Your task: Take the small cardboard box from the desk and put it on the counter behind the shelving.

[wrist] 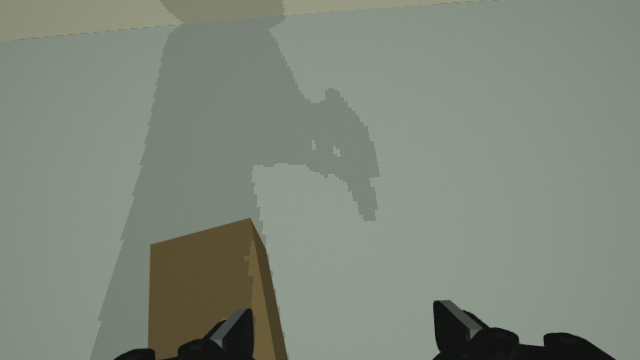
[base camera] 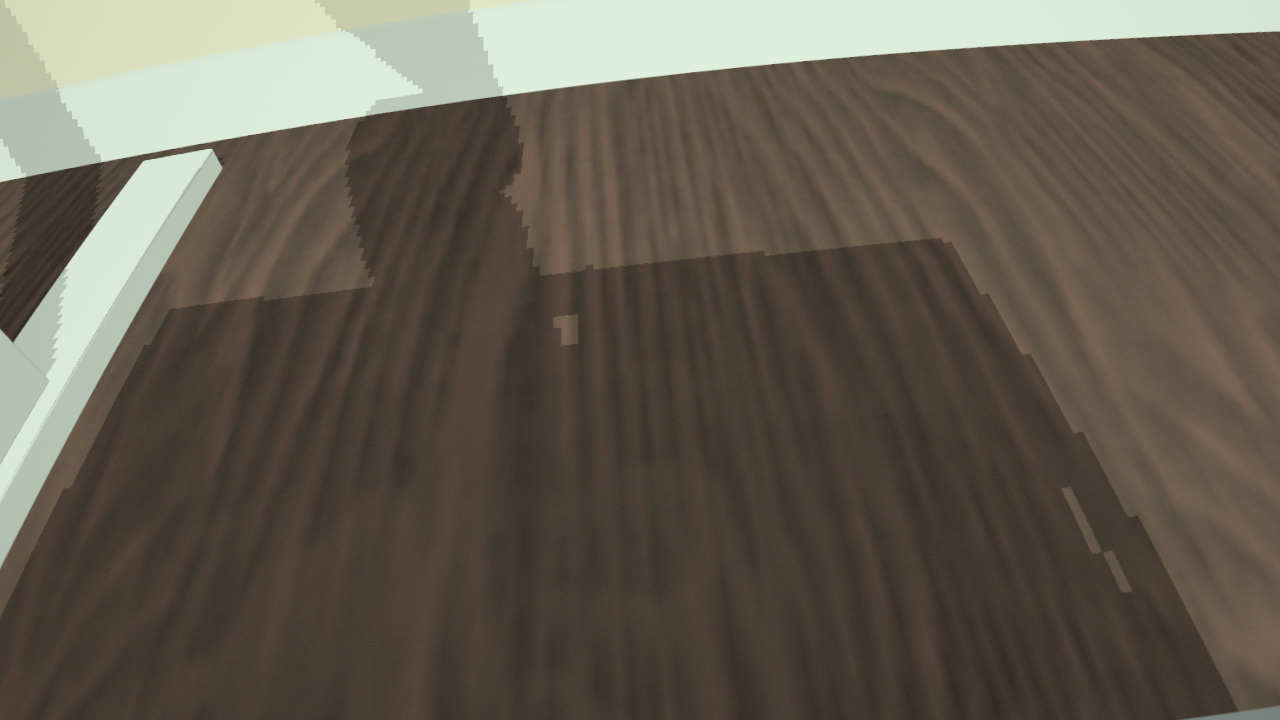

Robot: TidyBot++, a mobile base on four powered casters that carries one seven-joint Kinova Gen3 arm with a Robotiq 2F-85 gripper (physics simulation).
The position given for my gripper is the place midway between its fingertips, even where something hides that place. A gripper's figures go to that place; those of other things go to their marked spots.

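Scene:
I see my gripper [wrist: 342,325], and it is 160 mm from the lens. There is also a small cardboard box [wrist: 197,280], which is 190 mm from the lens.

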